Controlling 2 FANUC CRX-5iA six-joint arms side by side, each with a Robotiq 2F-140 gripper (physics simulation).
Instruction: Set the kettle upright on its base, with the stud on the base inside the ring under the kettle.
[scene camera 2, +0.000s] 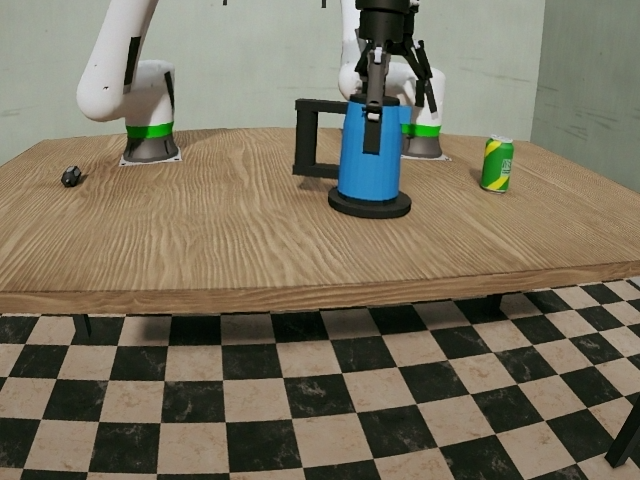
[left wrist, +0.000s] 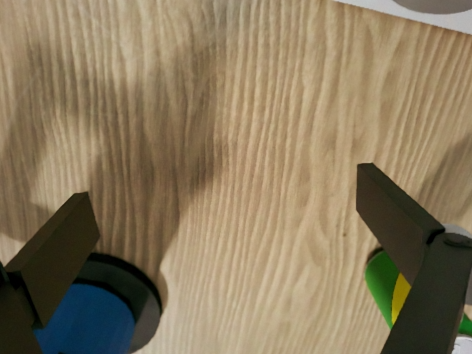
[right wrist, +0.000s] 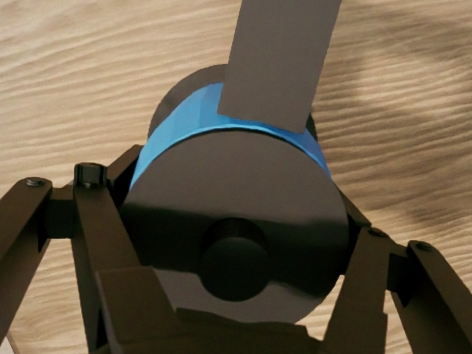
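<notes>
The blue kettle (scene camera 2: 369, 173) (left wrist: 90, 320) (right wrist: 197, 107) stands upright over the round black base (scene camera 2: 341, 205) (left wrist: 149, 320) (right wrist: 170, 97). Its lower end meets the base's top, with no clear gap showing. The stud and the ring are hidden. The black handle (scene camera 2: 306, 135) (right wrist: 280, 65) points to the picture's left in the scene view. My right gripper (scene camera 2: 376, 129) (right wrist: 230, 183) is shut on the kettle's upper body from above, one finger on its near side. My left gripper (left wrist: 224, 201) is open and empty above the table, partly hidden behind the right one in the scene view.
A green and yellow can (scene camera 2: 497, 165) (left wrist: 382, 285) stands to the right of the kettle in the scene view. A small dark object (scene camera 2: 71, 176) lies at the far left of the wooden table (scene camera 2: 206, 232). Both arm mounts stand at the table's back.
</notes>
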